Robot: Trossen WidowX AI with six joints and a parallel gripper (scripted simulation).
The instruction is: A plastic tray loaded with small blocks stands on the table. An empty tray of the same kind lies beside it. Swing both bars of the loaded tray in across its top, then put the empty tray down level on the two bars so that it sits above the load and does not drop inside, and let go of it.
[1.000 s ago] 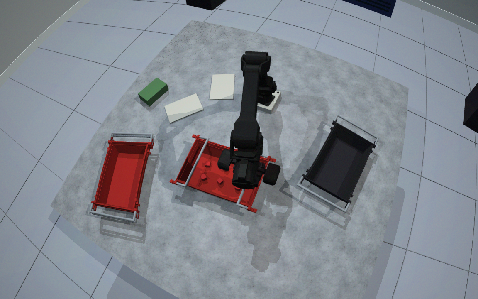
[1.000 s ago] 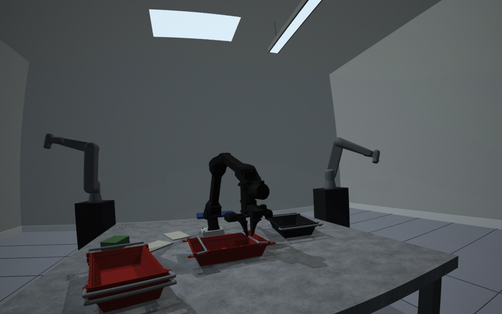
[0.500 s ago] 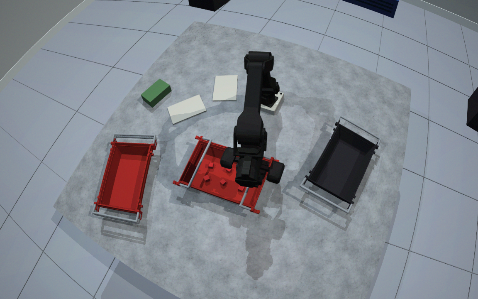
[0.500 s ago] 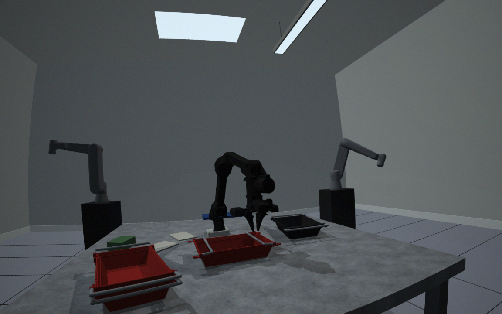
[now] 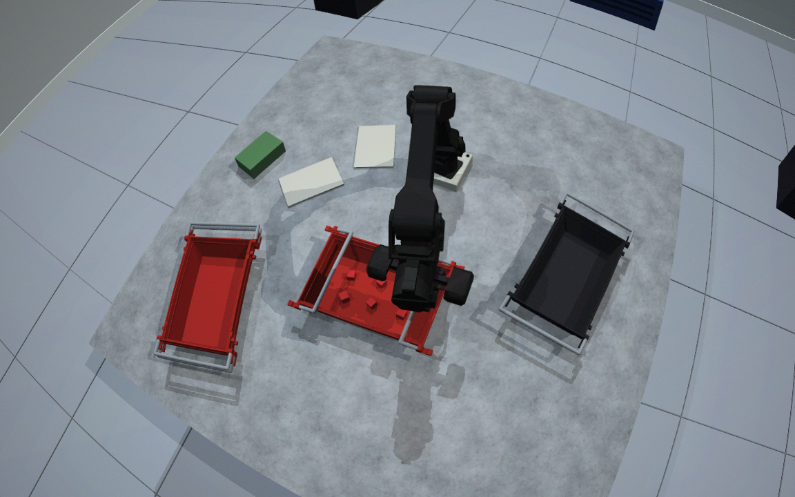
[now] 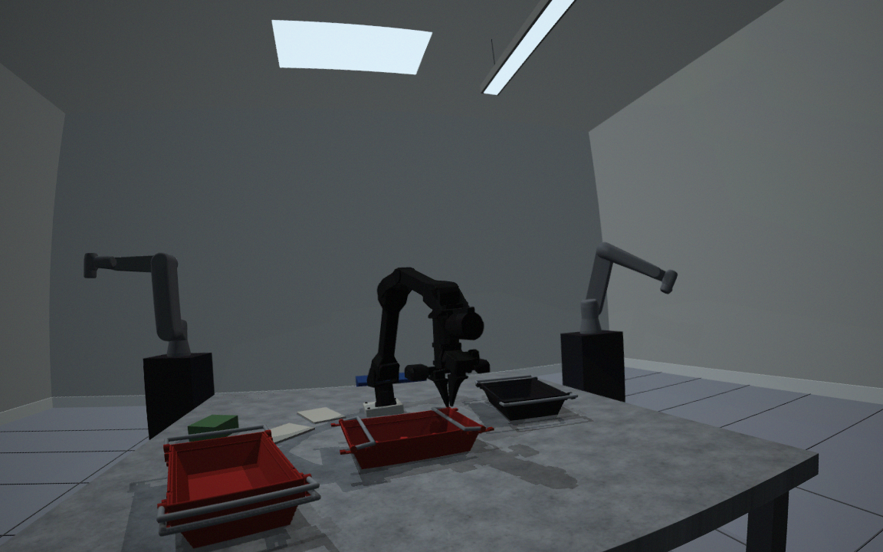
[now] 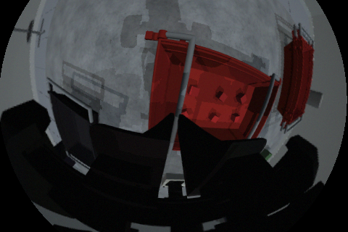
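My gripper tip is 250 mm to the right of the black tray, 230 mm past it and 40 mm above it. The rest, counted from my gripper tip: green block 610 mm to the right, 150 mm behind, 70 mm below.
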